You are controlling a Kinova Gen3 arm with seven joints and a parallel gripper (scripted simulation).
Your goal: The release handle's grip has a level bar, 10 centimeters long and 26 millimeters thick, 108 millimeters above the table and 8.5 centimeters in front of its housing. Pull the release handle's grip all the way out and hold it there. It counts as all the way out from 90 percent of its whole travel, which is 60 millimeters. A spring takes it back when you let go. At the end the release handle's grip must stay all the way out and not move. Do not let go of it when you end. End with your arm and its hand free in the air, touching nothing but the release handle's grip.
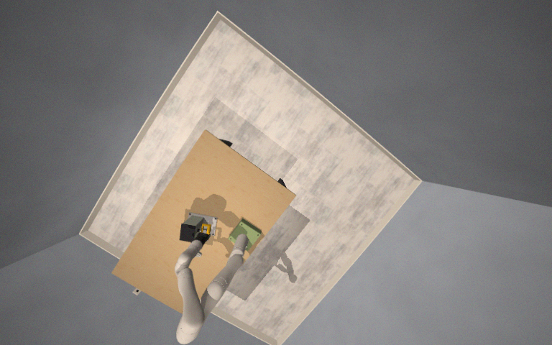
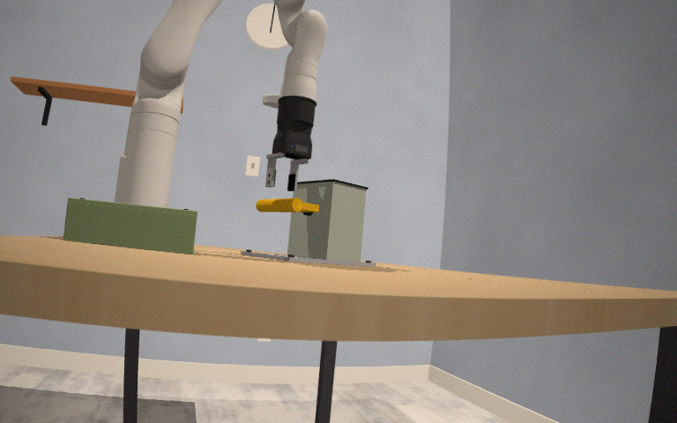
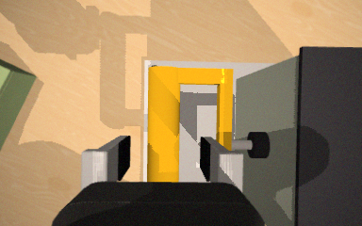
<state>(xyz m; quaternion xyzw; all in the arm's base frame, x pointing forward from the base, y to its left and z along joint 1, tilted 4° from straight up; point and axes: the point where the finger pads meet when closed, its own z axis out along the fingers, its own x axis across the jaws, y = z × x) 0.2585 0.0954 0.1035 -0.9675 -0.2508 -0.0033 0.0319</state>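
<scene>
Right now the grey base plate is 80 mm ahead of my hand, 50 mm to the left of it and 150 mm below it.
</scene>
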